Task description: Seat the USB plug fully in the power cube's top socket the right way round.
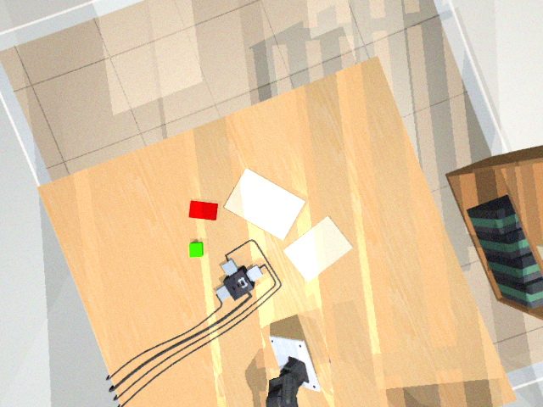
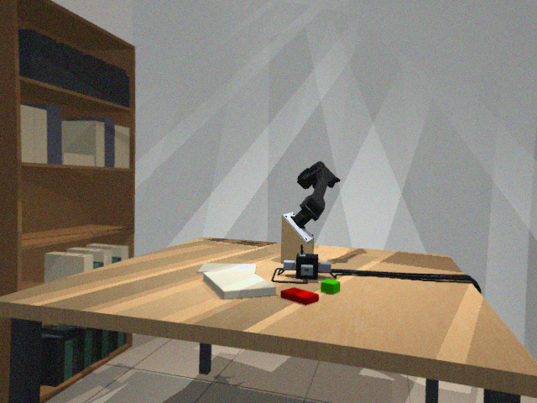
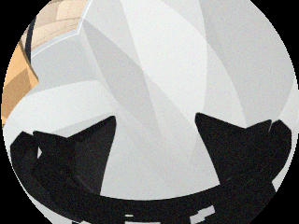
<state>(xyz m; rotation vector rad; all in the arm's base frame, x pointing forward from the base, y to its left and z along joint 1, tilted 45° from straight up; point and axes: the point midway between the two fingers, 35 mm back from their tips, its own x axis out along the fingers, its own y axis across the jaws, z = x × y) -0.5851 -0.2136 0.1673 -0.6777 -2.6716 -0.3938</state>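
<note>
Right now my gripper tip is 91 cm short of the USB plug, 27 cm above it and 13 cm to the right of it. Round my gripper tip: white sheet: 95 cm ahead, 36 cm below, 14 cm to the right; then book: 115 cm ahead, 35 cm below, 1 cm to the left; then green block: 104 cm ahead, 35 cm below, 28 cm to the left.
</note>
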